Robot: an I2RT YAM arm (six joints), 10 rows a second.
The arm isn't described. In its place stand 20 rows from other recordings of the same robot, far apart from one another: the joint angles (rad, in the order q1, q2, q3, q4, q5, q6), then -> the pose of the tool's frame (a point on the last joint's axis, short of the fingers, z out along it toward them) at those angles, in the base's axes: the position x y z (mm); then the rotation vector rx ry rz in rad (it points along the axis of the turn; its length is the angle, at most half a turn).
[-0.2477, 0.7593, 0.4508, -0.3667, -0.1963, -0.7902] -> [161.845 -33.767 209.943 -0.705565 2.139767 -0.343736]
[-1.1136, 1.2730, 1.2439, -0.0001, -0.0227, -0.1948] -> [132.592 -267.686 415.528 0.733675 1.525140 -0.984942]
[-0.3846, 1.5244, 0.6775, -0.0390, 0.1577, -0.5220] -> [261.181 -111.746 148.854 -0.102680 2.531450 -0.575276]
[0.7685, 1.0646, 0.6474, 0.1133, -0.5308, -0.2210] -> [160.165 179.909 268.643 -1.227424 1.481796 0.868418]
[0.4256, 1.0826, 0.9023, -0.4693, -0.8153, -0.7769] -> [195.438 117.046 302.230 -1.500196 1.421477 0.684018]
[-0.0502, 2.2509, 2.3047, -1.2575, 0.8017, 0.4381] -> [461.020 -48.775 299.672 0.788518 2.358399 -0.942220]
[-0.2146, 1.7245, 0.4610, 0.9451, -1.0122, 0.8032] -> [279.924 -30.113 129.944 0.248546 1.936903 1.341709]
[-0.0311, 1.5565, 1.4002, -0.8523, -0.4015, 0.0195] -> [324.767 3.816 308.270 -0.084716 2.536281 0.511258]
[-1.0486, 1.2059, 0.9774, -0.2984, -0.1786, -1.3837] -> [141.280 -232.818 308.236 -0.512735 2.303679 -1.197947]
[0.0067, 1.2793, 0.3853, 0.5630, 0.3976, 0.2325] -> [245.458 -12.140 178.229 0.475687 1.819498 -0.213813]
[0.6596, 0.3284, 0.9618, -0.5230, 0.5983, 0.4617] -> [39.830 5.514 403.416 0.345447 1.456977 0.471076]
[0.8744, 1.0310, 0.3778, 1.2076, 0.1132, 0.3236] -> [136.720 157.244 296.295 -0.185768 1.056690 1.030509]
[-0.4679, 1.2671, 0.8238, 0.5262, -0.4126, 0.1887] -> [269.151 -120.014 323.363 0.156304 1.487213 0.081736]
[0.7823, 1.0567, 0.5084, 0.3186, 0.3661, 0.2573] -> [175.640 156.588 242.461 -0.210099 1.791962 0.416445]
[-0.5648, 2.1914, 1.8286, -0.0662, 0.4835, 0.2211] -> [430.235 -292.214 253.526 1.053603 1.718457 -0.702330]
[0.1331, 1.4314, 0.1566, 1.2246, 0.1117, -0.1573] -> [219.982 25.450 152.609 -0.149123 1.614906 -0.109172]
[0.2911, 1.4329, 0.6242, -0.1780, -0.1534, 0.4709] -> [244.128 78.822 148.111 0.174554 2.609216 0.478778]
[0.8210, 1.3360, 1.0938, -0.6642, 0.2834, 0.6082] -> [196.413 196.315 284.578 -0.140073 2.445060 0.289415]
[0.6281, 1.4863, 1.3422, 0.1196, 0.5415, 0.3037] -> [296.629 192.738 398.195 0.163347 1.591149 0.293912]
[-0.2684, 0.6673, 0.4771, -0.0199, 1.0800, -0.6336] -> [139.519 -70.936 270.549 0.519916 1.885623 -1.570173]
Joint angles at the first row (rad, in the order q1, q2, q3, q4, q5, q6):
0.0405 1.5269 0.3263 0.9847 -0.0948 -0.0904
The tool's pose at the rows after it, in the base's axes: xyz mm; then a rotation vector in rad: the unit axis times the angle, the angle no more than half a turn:
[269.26 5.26 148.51 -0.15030 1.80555 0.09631]
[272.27 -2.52 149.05 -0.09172 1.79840 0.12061]
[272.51 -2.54 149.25 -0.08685 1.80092 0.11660]
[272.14 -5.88 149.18 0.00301 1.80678 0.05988]
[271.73 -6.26 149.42 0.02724 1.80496 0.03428]
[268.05 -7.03 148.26 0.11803 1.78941 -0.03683]
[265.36 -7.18 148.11 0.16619 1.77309 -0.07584]
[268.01 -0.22 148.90 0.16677 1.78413 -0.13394]
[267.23 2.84 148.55 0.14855 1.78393 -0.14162]
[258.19 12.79 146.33 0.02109 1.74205 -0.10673]
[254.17 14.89 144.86 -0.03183 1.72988 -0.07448]
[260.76 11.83 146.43 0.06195 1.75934 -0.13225]
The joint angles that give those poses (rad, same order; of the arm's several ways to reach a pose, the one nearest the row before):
0.0003 1.5445 0.3713 0.9307 -0.1462 -0.0513
-0.0303 1.5588 0.3806 0.9468 -0.1613 -0.0044
-0.0295 1.5575 0.3823 0.9417 -0.1551 -0.0032
-0.0306 1.5539 0.3807 0.9371 -0.0690 0.0271
-0.0277 1.5516 0.3789 0.9383 -0.0357 0.0306
-0.0165 1.5493 0.3605 0.9658 0.0732 0.0567
-0.0091 1.5464 0.3479 0.9871 0.1339 0.0695
0.0266 1.5478 0.3632 0.9605 0.2080 0.0469
0.0391 1.5478 0.3595 0.9659 0.2156 0.0328
0.0705 1.5513 0.3099 1.0691 0.1531 -0.0341
0.0730 1.5518 0.2896 1.1025 0.1038 -0.0522
0.0717 1.5508 0.3248 1.0345 0.1942 -0.0183

